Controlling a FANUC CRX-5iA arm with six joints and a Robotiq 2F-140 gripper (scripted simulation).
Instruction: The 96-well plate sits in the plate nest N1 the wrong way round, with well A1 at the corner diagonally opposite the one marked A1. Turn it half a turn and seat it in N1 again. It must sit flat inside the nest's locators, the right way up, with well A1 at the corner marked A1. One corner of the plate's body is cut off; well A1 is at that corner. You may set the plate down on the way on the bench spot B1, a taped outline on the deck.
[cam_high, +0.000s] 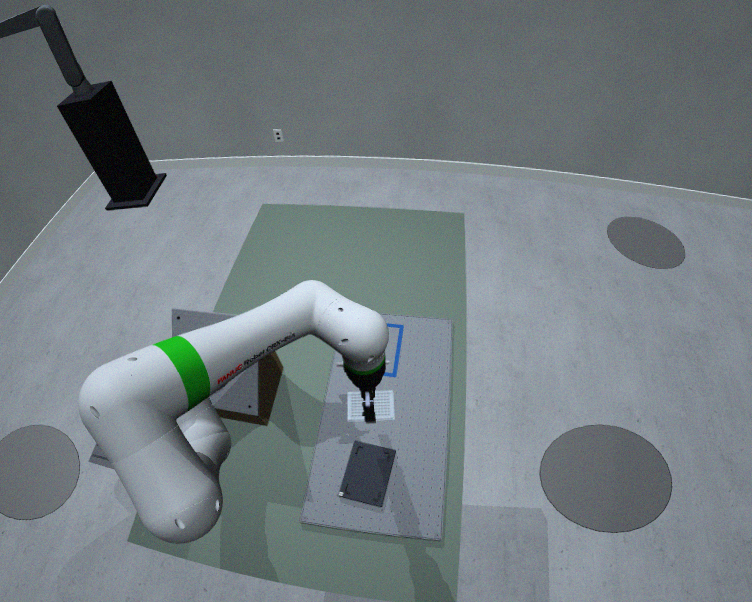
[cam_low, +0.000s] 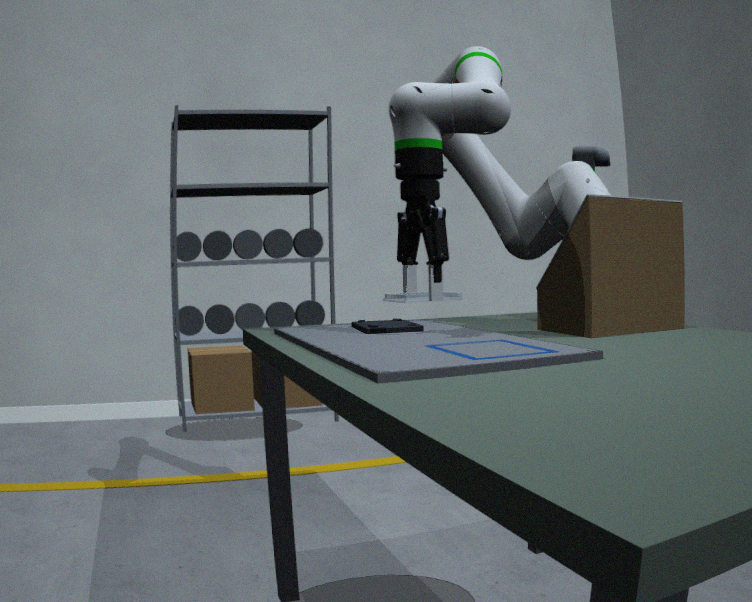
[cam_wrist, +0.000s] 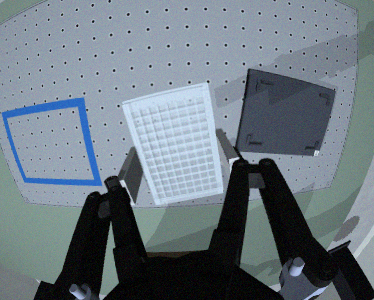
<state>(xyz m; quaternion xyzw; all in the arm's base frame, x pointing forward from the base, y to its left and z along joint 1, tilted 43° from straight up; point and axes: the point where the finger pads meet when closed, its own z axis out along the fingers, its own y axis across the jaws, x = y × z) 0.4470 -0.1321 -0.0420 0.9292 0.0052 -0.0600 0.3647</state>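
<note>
My gripper is now 17 cm to the left of the dark plate nest N1, 9 cm above it and 1 cm past it. The rest, counted from my hand: white 96-well plate (2 cm below); white mark (23 cm to the right, 8 cm below, 8 cm behind).
</note>
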